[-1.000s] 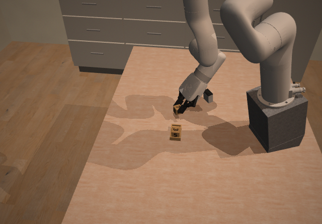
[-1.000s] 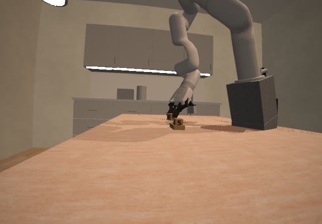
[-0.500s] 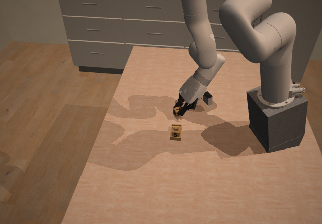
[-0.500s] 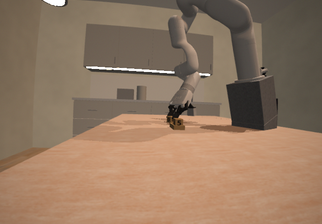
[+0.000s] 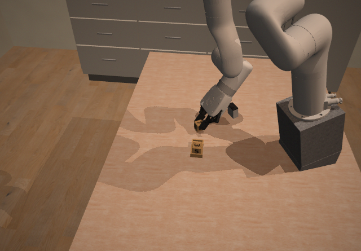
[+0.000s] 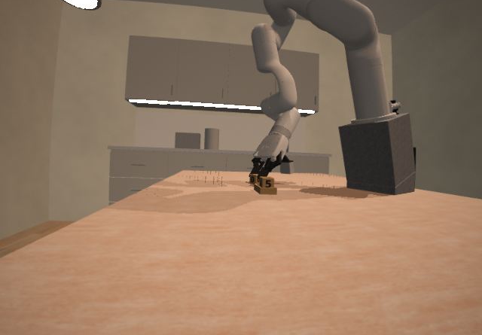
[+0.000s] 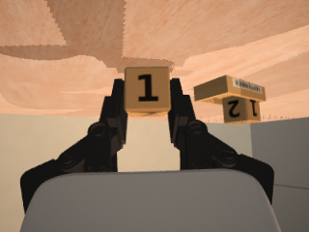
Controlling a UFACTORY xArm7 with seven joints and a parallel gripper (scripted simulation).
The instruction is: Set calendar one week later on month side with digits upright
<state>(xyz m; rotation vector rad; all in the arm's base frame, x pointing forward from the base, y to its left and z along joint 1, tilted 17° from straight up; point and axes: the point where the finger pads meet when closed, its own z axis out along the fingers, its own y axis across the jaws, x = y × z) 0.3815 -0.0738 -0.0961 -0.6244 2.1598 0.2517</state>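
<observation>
The wooden cube lies 10 mm ahead of my hand, 10 mm to the left of it and 20 mm below it.
</observation>
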